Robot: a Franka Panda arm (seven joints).
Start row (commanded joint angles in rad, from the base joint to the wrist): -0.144, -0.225, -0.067, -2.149, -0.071, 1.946, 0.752
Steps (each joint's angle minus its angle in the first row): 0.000, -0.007, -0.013, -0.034, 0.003, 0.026, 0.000; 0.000, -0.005, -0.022, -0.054, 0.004, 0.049, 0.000; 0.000, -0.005, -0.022, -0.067, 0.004, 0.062, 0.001; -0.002, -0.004, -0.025, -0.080, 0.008, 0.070, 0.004; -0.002, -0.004, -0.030, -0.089, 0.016, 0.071, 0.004; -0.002, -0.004, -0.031, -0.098, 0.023, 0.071, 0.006; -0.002, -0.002, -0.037, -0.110, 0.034, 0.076, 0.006; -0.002, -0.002, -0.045, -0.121, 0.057, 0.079, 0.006; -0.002, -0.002, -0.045, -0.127, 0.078, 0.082, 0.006; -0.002, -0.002, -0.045, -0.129, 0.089, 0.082, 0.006; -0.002, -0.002, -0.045, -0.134, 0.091, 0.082, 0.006; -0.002, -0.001, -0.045, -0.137, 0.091, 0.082, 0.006; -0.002, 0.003, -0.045, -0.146, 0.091, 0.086, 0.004; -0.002, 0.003, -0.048, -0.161, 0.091, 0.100, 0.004
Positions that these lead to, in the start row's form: -0.144, -0.232, -0.080, -2.183, -0.068, 1.972, 0.752; -0.144, -0.230, -0.089, -2.203, -0.067, 1.995, 0.752; -0.144, -0.230, -0.089, -2.216, -0.067, 2.008, 0.753; -0.146, -0.229, -0.092, -2.229, -0.063, 2.016, 0.756; -0.146, -0.229, -0.097, -2.238, -0.055, 2.017, 0.756; -0.146, -0.229, -0.098, -2.247, -0.048, 2.017, 0.758; -0.146, -0.227, -0.104, -2.259, -0.037, 2.022, 0.758; -0.146, -0.227, -0.112, -2.270, -0.014, 2.025, 0.758; -0.146, -0.227, -0.112, -2.276, 0.007, 2.028, 0.758; -0.146, -0.227, -0.112, -2.278, 0.018, 2.028, 0.758; -0.146, -0.227, -0.112, -2.283, 0.020, 2.028, 0.758; -0.146, -0.226, -0.112, -2.286, 0.020, 2.028, 0.758; -0.146, -0.222, -0.112, -2.295, 0.020, 2.032, 0.756; -0.146, -0.222, -0.115, -2.310, 0.020, 2.046, 0.756
